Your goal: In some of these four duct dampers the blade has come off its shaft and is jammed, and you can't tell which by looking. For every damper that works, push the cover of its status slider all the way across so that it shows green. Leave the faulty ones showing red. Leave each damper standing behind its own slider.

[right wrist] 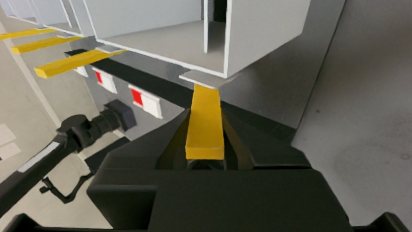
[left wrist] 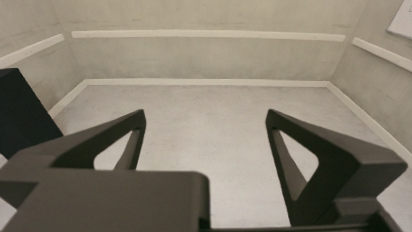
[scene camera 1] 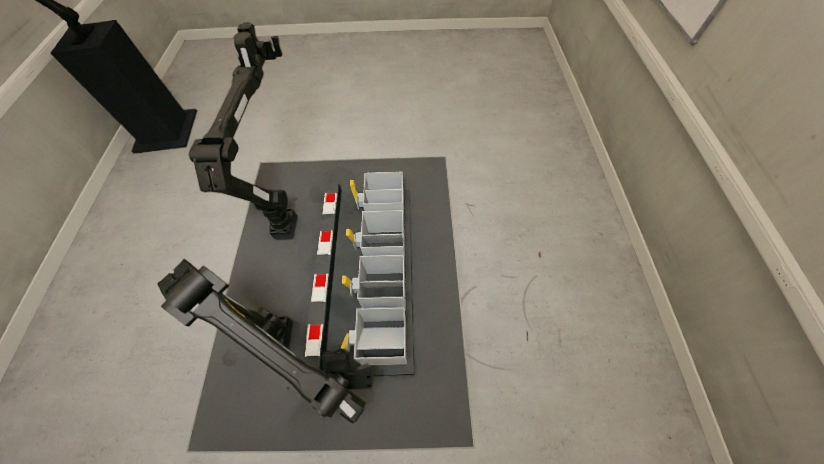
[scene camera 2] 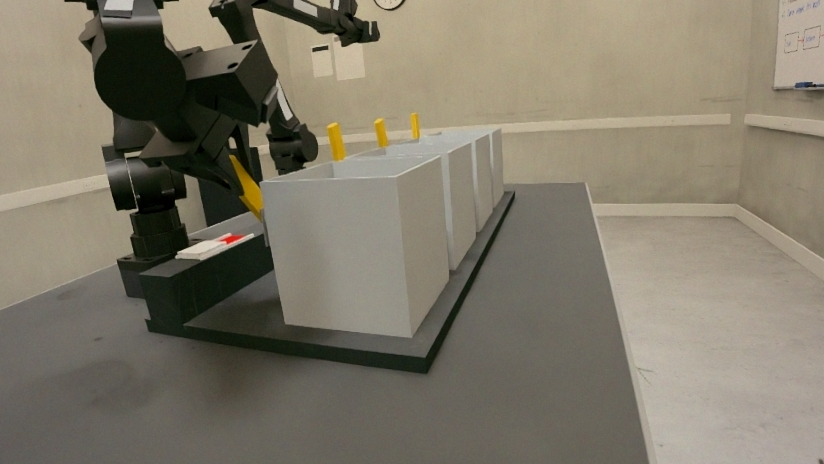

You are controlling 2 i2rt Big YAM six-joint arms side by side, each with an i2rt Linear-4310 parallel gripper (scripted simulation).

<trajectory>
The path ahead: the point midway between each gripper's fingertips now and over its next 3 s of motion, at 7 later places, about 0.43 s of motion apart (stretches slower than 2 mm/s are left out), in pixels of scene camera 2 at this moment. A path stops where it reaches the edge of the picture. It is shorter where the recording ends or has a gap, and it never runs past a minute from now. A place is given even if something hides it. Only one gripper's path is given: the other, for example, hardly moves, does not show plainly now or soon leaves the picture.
My right gripper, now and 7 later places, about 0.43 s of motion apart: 244,186; 239,180; 221,161; 211,146; 245,121; 343,76; 345,76; 364,78
</trajectory>
